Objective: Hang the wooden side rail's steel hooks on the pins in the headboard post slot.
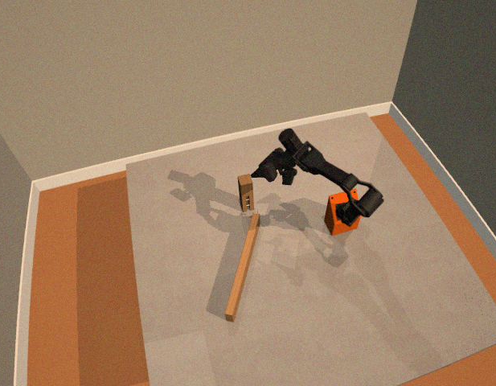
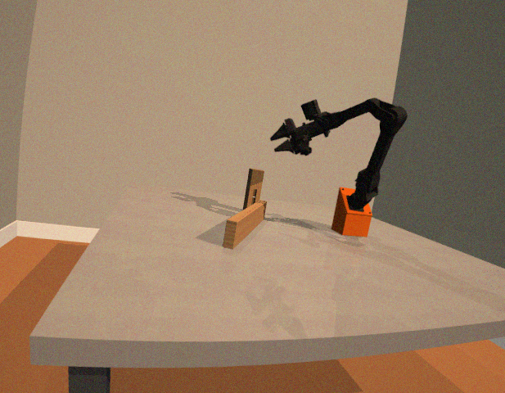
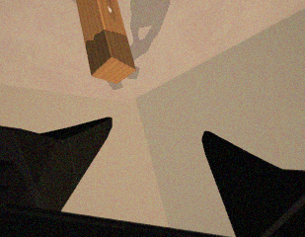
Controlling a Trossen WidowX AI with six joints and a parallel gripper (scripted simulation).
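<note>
Now: the wooden headboard post 20 cm below my gripper tip, 6 cm to the right of it and 3 cm ahead of it.
</note>
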